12 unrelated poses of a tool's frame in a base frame.
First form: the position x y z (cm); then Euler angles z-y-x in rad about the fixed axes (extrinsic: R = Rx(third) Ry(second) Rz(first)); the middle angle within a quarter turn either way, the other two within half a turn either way.
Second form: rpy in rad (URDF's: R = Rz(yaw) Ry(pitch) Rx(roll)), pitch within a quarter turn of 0, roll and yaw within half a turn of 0; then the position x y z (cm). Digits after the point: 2 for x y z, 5 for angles.
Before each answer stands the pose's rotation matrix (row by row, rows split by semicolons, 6 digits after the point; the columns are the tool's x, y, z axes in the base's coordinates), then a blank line. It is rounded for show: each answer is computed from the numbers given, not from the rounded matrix.
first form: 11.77 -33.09 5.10 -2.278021 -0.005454 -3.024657
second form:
-0.649717 0.760157 -0.005454; 0.754563 0.645773 0.116668; 0.092208 0.071686 -0.993156

3.06954 -0.09234 2.28167 11.77 -33.09 5.10
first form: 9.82 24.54 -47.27 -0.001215 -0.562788 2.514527
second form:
0.845770 0.001028 -0.533546; -0.312086 -0.810133 -0.496274; -0.432753 0.586246 -0.684865

2.43362 0.44754 -0.35350 9.82 24.54 -47.27
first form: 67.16 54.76 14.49 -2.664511 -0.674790 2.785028
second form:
-0.693649 0.358552 -0.624733; 0.624024 0.732329 -0.272557; 0.359785 -0.578908 -0.731725

-2.47227 -0.36804 2.40898 67.16 54.76 14.49
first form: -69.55 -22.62 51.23 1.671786 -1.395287 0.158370
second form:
-0.017604 -0.173720 -0.984638; 0.998110 0.054938 -0.027537; 0.058878 -0.983261 0.172425

-1.39720 -0.05891 1.58843 -69.55 -22.62 51.23
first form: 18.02 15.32 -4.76 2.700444 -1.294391 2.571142
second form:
-0.246772 -0.116522 -0.962043; 0.110407 0.982900 -0.147369; 0.962764 -0.142583 -0.229688

-2.58604 -1.29705 2.72090 18.02 15.32 -4.76
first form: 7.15 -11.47 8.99 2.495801 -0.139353 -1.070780
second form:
-0.790882 -0.595997 -0.138902; 0.191192 -0.456254 0.869068; -0.581336 0.660773 0.474792

0.94773 0.62037 2.90440 7.15 -11.47 8.99
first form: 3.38 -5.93 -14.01 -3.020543 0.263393 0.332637
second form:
-0.958447 0.116590 0.260358; -0.198529 -0.928002 -0.315275; 0.204855 -0.353863 0.912587

-0.36991 -0.20632 -2.93734 3.38 -5.93 -14.01
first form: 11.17 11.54 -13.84 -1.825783 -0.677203 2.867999
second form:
-0.196572 0.754130 -0.626616; 0.974380 0.079018 -0.210569; -0.109283 -0.651954 -0.750342

-2.42624 0.10950 1.76986 11.17 11.54 -13.84
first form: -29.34 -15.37 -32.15 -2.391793 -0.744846 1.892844
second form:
-0.538032 0.501028 -0.677859; 0.686269 -0.206576 -0.697396; -0.489444 -0.840415 -0.232695

-1.84091 0.51145 2.23570 -29.34 -15.37 -32.15
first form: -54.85 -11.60 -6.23 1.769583 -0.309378 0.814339
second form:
-0.188104 -0.933765 -0.304466; 0.716561 0.081529 -0.692743; 0.671682 -0.348477 0.653764

-0.48972 -0.73648 1.82751 -54.85 -11.60 -6.23
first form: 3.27 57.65 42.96 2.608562 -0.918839 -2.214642
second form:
-0.522571 -0.308314 -0.794898; -0.852584 0.193944 0.485269; 0.004550 0.931304 -0.364213

1.94359 -0.00455 -2.12067 3.27 57.65 42.96
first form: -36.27 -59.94 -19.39 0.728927 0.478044 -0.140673
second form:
0.662273 -0.591401 0.460043; 0.611378 0.781485 0.124492; -0.433141 0.198813 0.879126

0.22241 0.44797 0.74546 -36.27 -59.94 -19.39
